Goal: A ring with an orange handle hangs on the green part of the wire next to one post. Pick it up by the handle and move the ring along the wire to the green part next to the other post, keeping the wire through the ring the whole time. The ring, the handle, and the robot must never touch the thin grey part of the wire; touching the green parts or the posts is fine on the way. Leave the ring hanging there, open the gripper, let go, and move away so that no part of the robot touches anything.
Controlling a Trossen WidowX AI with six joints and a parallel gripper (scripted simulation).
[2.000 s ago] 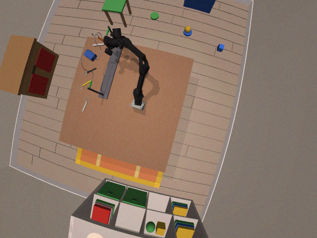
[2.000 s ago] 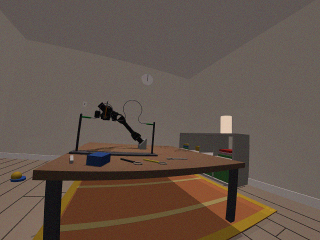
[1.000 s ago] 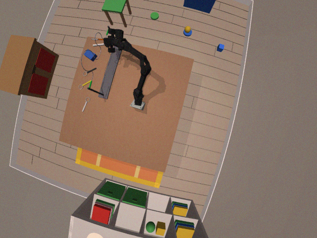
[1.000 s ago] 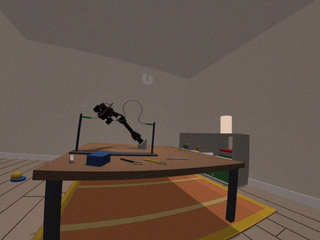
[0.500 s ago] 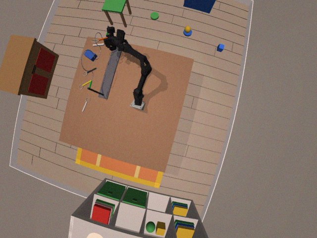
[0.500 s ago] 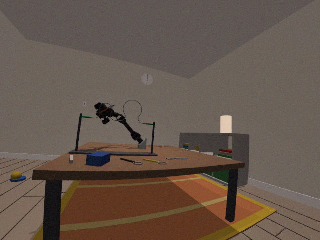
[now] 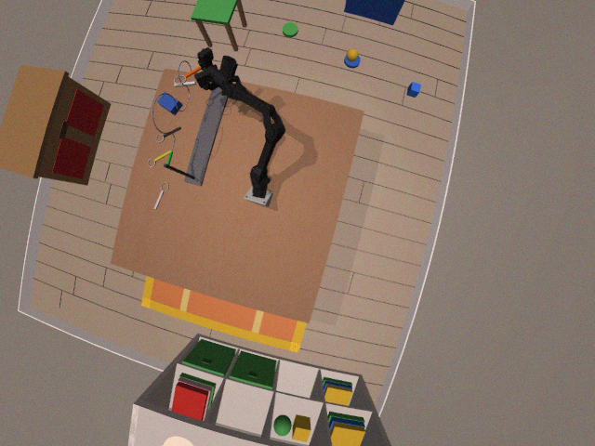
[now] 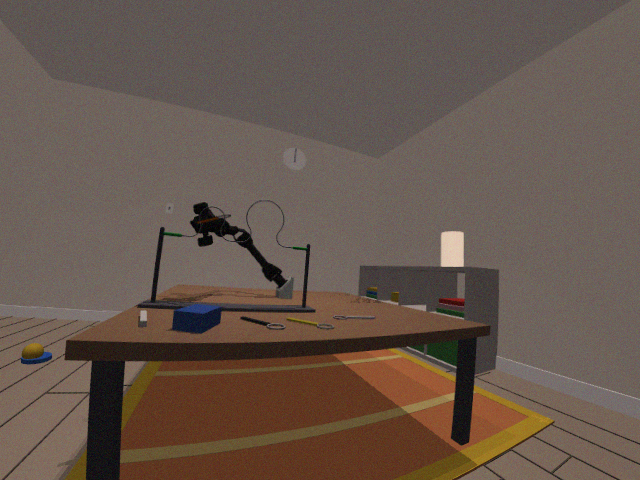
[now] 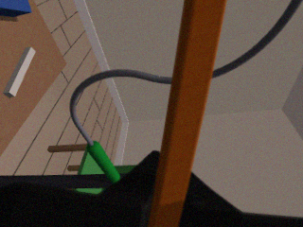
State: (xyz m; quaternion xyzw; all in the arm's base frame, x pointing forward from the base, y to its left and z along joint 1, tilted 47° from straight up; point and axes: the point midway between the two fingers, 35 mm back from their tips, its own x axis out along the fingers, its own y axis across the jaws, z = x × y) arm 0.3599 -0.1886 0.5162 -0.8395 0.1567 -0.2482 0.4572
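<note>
Right now my gripper tip is 1 cm short of the ring with orange handle, 9 cm to the right of it and 2 cm below it. Round my gripper tip: white block: 27 cm ahead, 7 cm to the right, 32 cm below; black-handled ring: 31 cm ahead, 27 cm to the left, 33 cm below; blue box: 32 cm ahead, 8 cm to the left, 31 cm below.
</note>
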